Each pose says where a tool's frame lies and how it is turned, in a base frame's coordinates. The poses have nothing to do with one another.
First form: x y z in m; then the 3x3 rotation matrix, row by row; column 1 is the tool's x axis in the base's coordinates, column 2 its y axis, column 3 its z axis. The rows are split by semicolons.
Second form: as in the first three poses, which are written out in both.
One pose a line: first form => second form
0.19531, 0.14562, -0.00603; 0.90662, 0.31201, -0.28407; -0.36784, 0.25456, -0.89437; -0.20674, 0.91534, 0.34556 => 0.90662, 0.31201, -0.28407, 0.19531; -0.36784, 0.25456, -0.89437, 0.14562; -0.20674, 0.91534, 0.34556, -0.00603; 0, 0, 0, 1
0.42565, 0.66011, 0.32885; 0.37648, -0.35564, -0.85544; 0.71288, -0.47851, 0.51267; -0.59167, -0.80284, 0.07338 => 0.37648, -0.35564, -0.85544, 0.42565; 0.71288, -0.47851, 0.51267, 0.66011; -0.59167, -0.80284, 0.07338, 0.32885; 0, 0, 0, 1
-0.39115, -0.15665, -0.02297; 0.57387, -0.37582, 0.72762; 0.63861, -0.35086, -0.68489; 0.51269, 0.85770, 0.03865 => 0.57387, -0.37582, 0.72762, -0.39115; 0.63861, -0.35086, -0.68489, -0.15665; 0.51269, 0.85770, 0.03865, -0.02297; 0, 0, 0, 1
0.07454, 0.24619, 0.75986; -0.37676, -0.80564, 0.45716; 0.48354, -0.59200, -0.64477; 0.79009, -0.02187, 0.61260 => -0.37676, -0.80564, 0.45716, 0.07454; 0.48354, -0.59200, -0.64477, 0.24619; 0.79009, -0.02187, 0.61260, 0.75986; 0, 0, 0, 1
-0.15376, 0.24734, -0.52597; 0.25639, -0.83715, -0.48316; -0.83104, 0.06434, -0.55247; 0.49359, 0.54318, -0.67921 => 0.25639, -0.83715, -0.48316, -0.15376; -0.83104, 0.06434, -0.55247, 0.24734; 0.49359, 0.54318, -0.67921, -0.52597; 0, 0, 0, 1
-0.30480, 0.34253, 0.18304; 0.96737, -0.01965, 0.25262; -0.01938, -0.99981, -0.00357; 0.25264, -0.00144, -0.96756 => 0.96737, -0.01965, 0.25262, -0.30480; -0.01938, -0.99981, -0.00357, 0.34253; 0.25264, -0.00144, -0.96756, 0.18304; 0, 0, 0, 1
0.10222, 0.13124, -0.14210; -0.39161, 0.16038, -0.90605; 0.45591, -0.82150, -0.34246; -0.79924, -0.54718, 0.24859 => -0.39161, 0.16038, -0.90605, 0.10222; 0.45591, -0.82150, -0.34246, 0.13124; -0.79924, -0.54718, 0.24859, -0.14210; 0, 0, 0, 1
